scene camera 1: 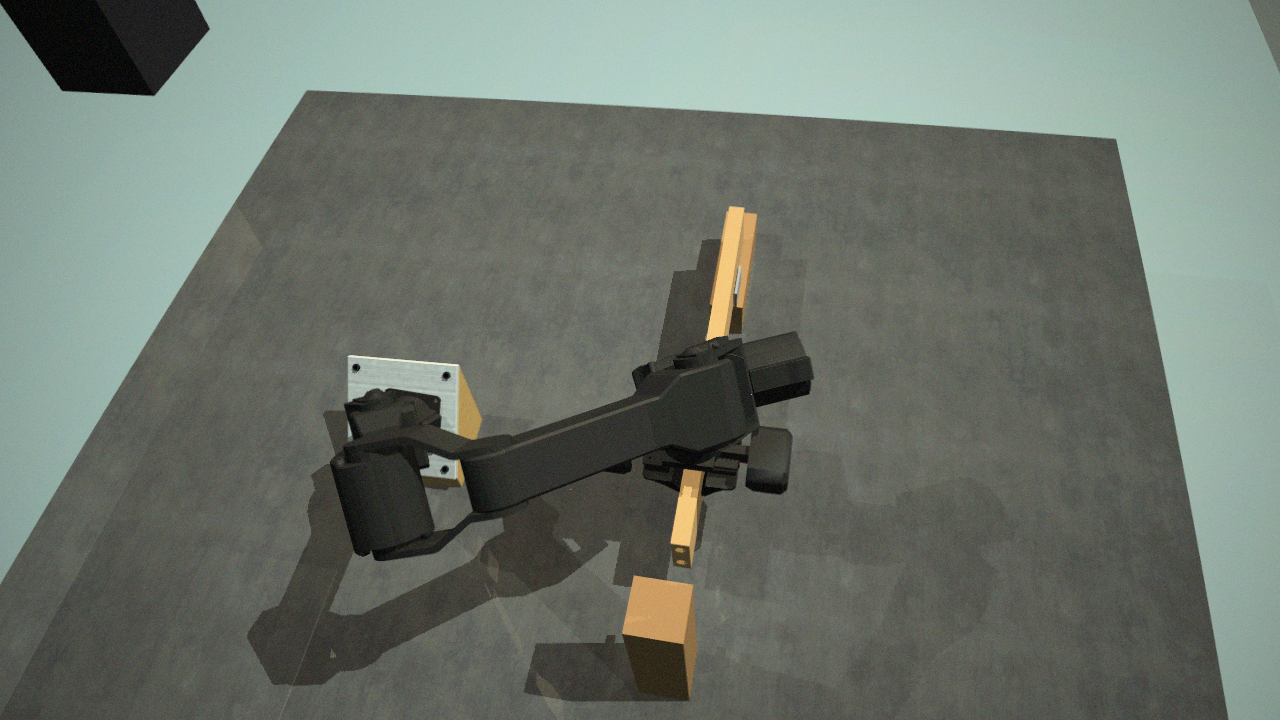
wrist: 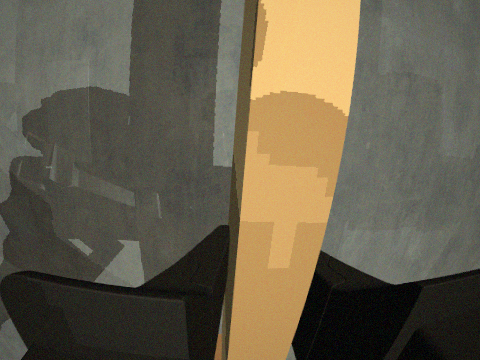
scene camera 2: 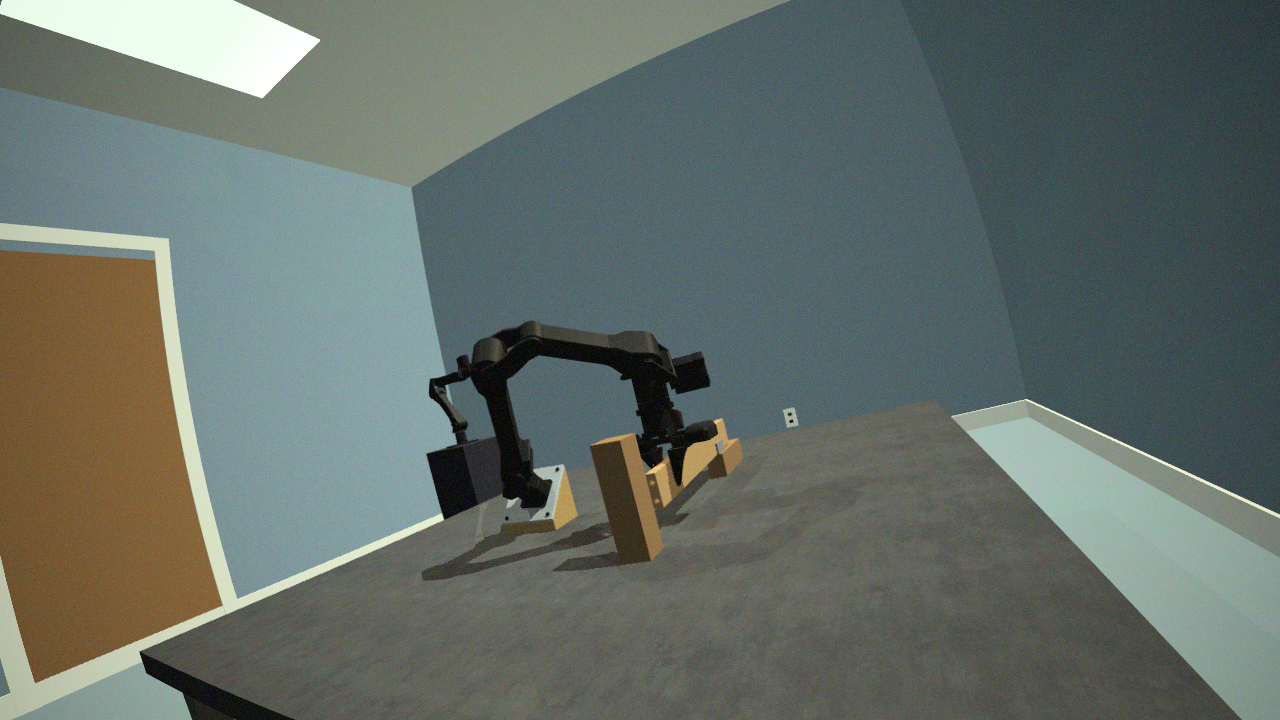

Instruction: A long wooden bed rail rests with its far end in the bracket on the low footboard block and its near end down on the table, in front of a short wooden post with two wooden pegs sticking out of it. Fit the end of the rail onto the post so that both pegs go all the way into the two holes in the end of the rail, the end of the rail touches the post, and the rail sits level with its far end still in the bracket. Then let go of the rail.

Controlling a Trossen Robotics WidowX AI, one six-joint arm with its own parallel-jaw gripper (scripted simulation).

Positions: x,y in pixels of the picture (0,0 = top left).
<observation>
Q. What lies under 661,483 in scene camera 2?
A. A wooden bed rail.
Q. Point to a wooden bed rail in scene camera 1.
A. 720,319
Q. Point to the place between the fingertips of my gripper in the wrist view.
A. At 248,235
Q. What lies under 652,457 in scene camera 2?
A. My gripper.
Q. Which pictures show my gripper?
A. Scene camera 1, the wrist view and scene camera 2: all of them.
</observation>
